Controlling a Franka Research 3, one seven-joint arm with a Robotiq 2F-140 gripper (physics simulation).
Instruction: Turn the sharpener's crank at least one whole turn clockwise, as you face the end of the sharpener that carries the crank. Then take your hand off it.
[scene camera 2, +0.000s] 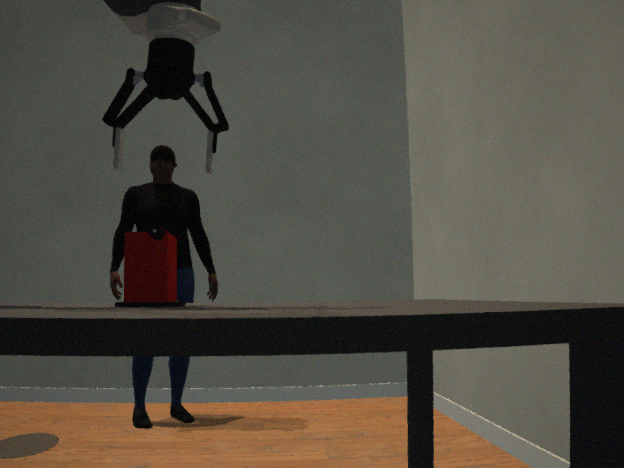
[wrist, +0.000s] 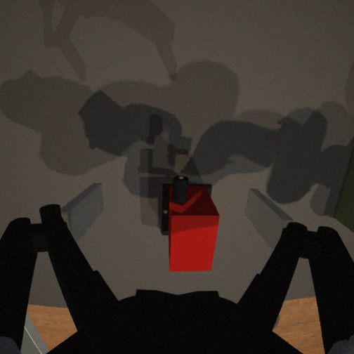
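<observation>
The sharpener is a red upright box on a dark base on the table. Its crank has a black knob. In the scene view the knob is at the sharpener's top edge, right of the middle. In the wrist view it points up at the box's far end, left of the middle, and hides part of the red crank arm. My gripper is wide open and empty. It hangs above the sharpener, apart from the knob, with one finger out to each side.
The table spans the scene view, with a leg at the right. A person in a black top stands behind the table. Shadows of the arm and gripper fall on the tabletop in the wrist view.
</observation>
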